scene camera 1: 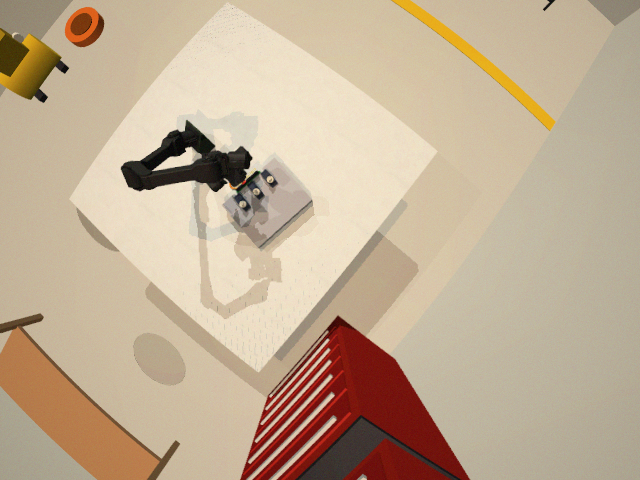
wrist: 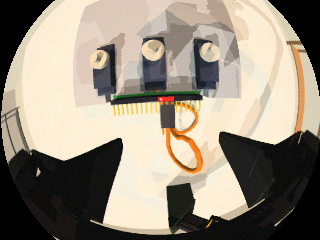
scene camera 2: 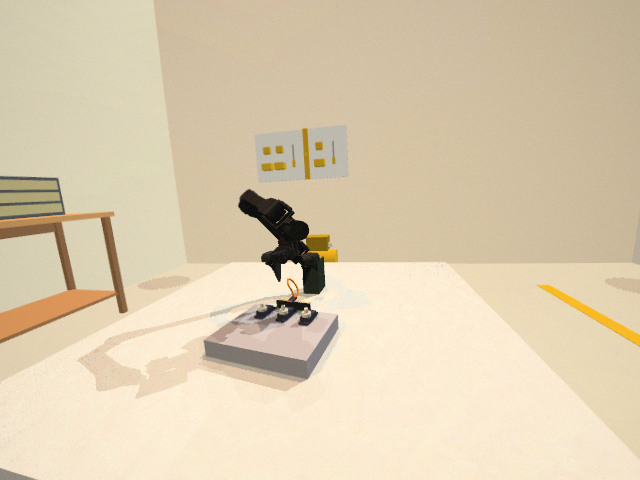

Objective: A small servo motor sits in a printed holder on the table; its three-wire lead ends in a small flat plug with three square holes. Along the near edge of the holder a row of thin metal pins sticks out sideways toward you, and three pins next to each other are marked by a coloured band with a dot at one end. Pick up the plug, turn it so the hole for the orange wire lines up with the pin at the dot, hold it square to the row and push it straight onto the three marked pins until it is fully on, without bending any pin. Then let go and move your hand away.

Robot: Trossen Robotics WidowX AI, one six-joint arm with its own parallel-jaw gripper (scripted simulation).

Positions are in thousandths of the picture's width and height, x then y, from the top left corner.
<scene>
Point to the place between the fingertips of my gripper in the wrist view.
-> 539, 585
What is my gripper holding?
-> Nothing.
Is my gripper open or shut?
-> Open.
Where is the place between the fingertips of my gripper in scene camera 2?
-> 455, 589
</scene>
